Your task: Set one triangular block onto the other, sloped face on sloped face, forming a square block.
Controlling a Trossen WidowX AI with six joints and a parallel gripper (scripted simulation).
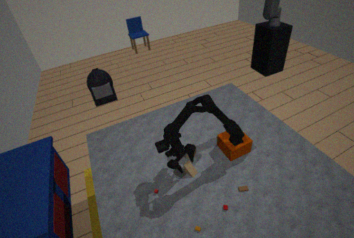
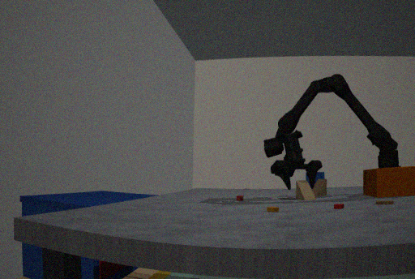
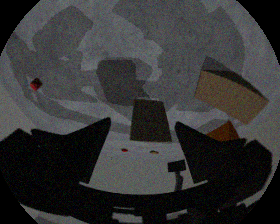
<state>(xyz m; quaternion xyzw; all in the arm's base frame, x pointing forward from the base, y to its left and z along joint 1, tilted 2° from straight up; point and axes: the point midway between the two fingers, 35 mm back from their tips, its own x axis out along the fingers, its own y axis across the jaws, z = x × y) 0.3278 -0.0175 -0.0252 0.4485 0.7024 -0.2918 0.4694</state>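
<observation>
Now: gripper tip 2 cm above the tan triangular block and 1 cm past it. Also, from my gripper tip: yellow piece: 31 cm to the left, 9 cm ahead, 3 cm below.
</observation>
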